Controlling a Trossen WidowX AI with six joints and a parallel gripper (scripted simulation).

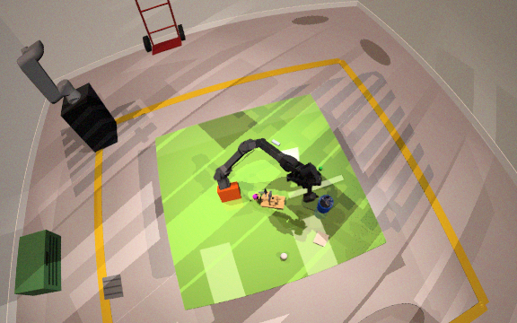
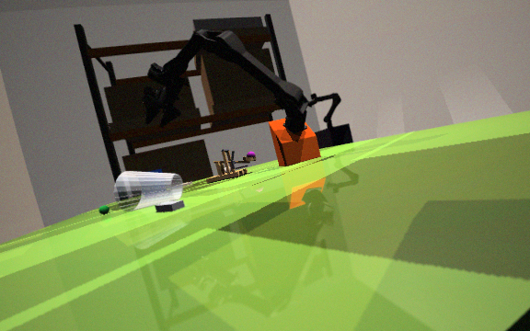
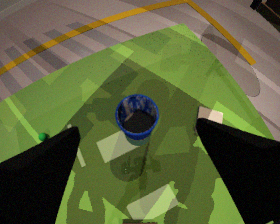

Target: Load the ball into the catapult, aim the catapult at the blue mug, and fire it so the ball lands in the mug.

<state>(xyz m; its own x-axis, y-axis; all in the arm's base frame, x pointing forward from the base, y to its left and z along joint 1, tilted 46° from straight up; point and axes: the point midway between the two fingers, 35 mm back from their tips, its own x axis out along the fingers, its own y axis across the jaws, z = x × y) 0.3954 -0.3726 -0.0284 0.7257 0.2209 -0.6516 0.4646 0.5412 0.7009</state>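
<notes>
Right now my gripper tip is 300 mm past the purple ball, 190 mm to the right of it and 210 mm above it. From my gripper tip the other things lie so: catapult (240 mm behind, 170 mm to the left, 220 mm below); blue mug (60 mm ahead, 30 mm to the right, 240 mm below); tan tile (40 mm behind, 210 mm to the right, 270 mm below).
</notes>
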